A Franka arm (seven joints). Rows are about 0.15 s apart.
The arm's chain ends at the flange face. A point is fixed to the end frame.
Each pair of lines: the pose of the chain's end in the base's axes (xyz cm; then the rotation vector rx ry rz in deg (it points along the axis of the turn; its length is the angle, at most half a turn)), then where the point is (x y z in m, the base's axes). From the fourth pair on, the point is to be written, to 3 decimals.
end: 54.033 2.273 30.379 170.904 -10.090 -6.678
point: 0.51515 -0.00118 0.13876
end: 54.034 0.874 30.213 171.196 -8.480 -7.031
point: 0.51475 -0.01484 0.13712
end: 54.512 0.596 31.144 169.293 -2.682 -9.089
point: 0.51612 -0.02446 0.14812
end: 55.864 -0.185 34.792 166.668 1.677 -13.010
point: 0.523 -0.040 0.188
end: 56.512 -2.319 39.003 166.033 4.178 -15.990
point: 0.524 -0.063 0.231
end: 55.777 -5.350 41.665 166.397 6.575 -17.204
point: 0.515 -0.093 0.258
